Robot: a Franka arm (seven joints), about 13 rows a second.
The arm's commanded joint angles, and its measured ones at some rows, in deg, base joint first. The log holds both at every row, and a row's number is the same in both.
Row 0, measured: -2.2, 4.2, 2.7, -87.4, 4.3, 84.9, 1.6
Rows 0 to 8, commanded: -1.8, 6.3, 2.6, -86.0, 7.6, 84.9, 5.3; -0.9, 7.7, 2.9, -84.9, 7.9, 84.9, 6.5; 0.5, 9.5, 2.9, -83.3, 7.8, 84.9, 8.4; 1.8, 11.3, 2.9, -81.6, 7.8, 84.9, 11.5; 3.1, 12.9, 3.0, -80.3, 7.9, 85.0, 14.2; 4.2, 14.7, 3.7, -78.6, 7.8, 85.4, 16.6; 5.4, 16.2, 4.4, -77.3, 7.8, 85.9, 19.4; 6.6, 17.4, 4.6, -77.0, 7.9, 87.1, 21.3; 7.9, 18.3, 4.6, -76.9, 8.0, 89.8, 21.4
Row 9, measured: 6.2, 15.2, 4.5, -80.3, 7.6, 88.2, 19.0
